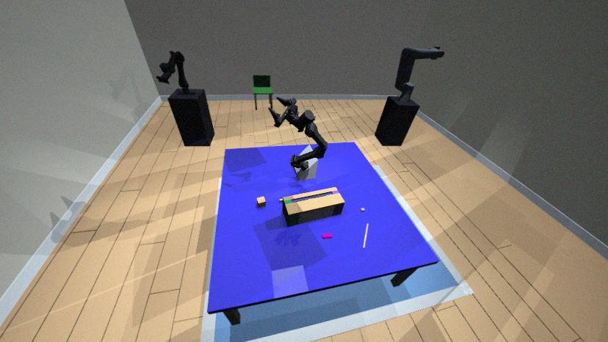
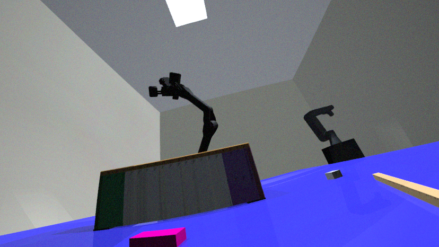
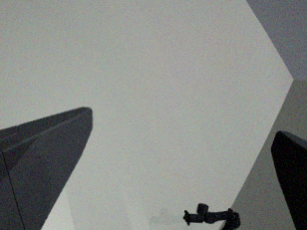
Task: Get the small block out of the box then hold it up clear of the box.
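The tan cube lies 65 cm below my gripper tip, 13 cm ahead of it and 9 cm to the right of it. Round my gripper tip: grey piece: 67 cm below, 62 cm to the left, 22 cm ahead; then wooden stick: 68 cm below, 57 cm to the left, 42 cm ahead.
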